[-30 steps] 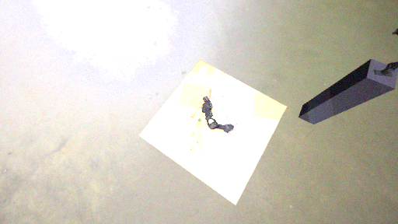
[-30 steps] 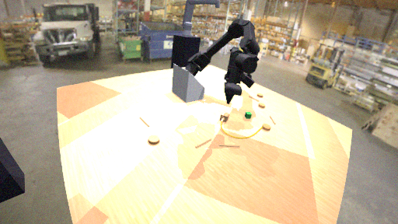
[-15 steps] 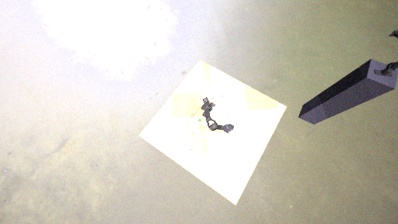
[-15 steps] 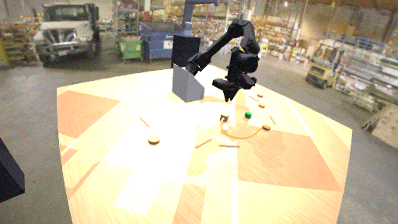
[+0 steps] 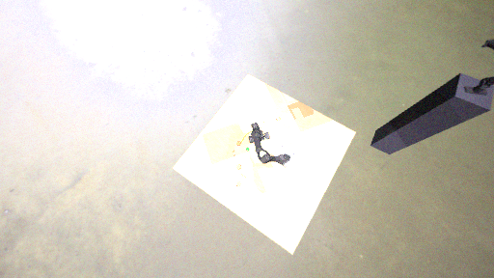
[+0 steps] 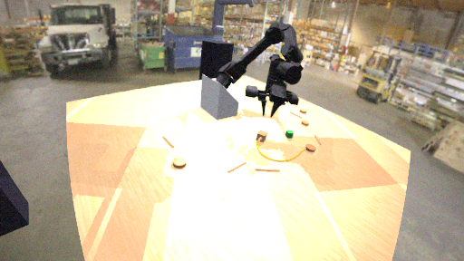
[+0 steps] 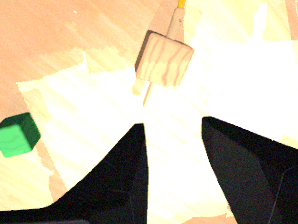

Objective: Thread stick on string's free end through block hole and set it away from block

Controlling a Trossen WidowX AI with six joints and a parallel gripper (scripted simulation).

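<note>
My gripper tip is 1 cm short of the wooden block, 2 cm to the left of it and 8 cm above it. Round my gripper tip: green object (6 cm ahead, 10 cm to the left, 8 cm below); then thin wooden stick (1 cm ahead, 3 cm to the right, 8 cm below); then round wooden button (17 cm ahead, 9 cm to the left, 8 cm below).
</note>
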